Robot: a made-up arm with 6 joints.
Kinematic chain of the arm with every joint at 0, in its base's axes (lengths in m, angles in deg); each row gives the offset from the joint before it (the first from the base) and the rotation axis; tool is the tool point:
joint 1: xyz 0 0 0.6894 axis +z
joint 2: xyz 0.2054 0 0 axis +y
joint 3: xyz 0 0 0.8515 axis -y
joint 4: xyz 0 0 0.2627 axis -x
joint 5: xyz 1.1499 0 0 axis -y
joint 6: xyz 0.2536 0 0 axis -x
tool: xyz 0 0 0
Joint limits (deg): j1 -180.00..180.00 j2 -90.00..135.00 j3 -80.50..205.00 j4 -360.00..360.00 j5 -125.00..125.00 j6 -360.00..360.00
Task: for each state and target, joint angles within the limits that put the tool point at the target. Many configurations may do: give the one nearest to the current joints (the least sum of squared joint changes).
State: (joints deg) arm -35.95 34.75 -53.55 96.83 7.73 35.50
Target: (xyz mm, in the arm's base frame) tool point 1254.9 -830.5 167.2
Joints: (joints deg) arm -34.63 37.80 -29.65 96.18 6.79 35.50
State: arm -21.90 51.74 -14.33 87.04 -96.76 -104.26
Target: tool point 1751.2 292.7 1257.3
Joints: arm 17.63 29.20 6.77 92.01 -97.28 -104.26
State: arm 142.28 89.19 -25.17 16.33 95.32 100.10
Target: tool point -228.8 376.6 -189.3
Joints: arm 118.90 79.94 -65.59 4.32 106.23 100.10
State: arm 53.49 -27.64 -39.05 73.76 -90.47 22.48
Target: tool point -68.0 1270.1 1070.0
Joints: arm 103.92 -4.45 -36.38 73.01 -80.99 22.48
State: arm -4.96 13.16 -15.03 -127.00 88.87 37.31
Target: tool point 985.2 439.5 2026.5
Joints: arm 34.52 -12.76 8.09 -129.28 88.76 37.31
